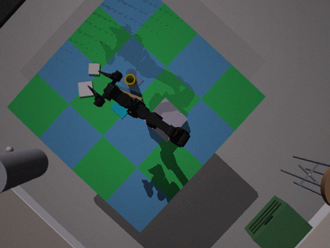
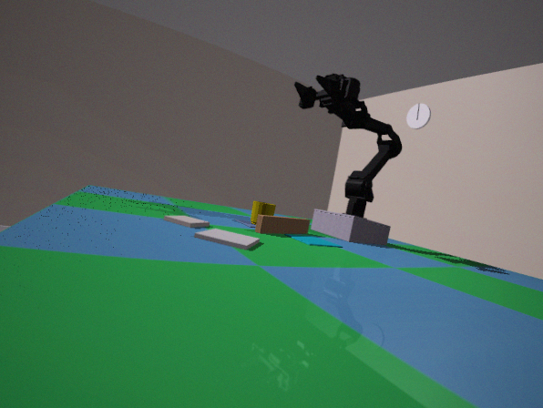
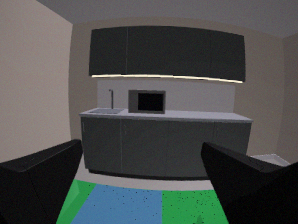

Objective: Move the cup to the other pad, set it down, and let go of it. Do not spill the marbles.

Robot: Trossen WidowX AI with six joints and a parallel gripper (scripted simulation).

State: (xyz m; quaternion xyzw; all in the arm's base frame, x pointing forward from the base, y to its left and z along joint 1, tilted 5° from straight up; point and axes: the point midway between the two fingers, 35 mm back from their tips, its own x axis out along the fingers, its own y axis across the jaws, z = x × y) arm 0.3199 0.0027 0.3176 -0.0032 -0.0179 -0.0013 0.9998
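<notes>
My gripper tip is 39 cm above the yellow cup, 13 cm to the left of it and 4 cm past it. From my gripper tip the other things lie so: purple pad (43 cm below, 13 cm to the right, 4 cm behind); teal pad (43 cm below, 8 cm behind, 6 cm to the left); wooden block (41 cm below, 6 cm behind, 4 cm to the right).
</notes>
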